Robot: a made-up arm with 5 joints.
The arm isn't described. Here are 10 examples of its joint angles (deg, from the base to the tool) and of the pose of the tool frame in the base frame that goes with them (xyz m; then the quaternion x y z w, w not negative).
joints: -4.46 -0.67 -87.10 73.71 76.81
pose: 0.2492 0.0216 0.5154 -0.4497 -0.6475 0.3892 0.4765
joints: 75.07 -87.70 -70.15 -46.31 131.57
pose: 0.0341 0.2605 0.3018 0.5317 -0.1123 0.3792 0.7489
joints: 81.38 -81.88 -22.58 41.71 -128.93
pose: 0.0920 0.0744 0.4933 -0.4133 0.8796 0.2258 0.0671
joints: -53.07 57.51 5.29 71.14 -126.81
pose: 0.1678 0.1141 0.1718 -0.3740 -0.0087 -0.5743 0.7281
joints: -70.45 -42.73 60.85 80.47 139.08
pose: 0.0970 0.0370 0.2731 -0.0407 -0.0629 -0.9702 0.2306
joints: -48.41 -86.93 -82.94 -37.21 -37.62
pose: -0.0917 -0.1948 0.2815 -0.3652 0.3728 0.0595 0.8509
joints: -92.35 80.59 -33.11 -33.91 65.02
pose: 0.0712 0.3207 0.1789 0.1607 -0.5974 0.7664 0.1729
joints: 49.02 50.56 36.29 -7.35 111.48
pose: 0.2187 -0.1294 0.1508 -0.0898 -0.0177 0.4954 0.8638
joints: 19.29 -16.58 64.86 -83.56 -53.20
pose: 0.2523 -0.0455 0.4020 0.2796 -0.8430 -0.2807 0.3639
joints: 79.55 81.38 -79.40 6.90 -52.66
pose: 0.1662 -0.3409 0.2466 -0.1358 -0.6359 -0.7019 0.2907
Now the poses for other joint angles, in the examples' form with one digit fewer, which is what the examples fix.
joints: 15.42 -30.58 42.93 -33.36 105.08
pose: 0.259 -0.036 0.423 -0.705 -0.426 0.389 0.411
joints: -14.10 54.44 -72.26 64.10 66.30
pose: 0.388 0.084 0.283 -0.156 -0.338 0.582 0.723
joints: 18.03 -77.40 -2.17 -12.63 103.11
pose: 0.021 0.034 0.516 0.859 0.512 0.013 0.014
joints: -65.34 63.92 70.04 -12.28 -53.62
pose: 0.109 0.055 0.155 -0.238 0.133 0.075 0.959
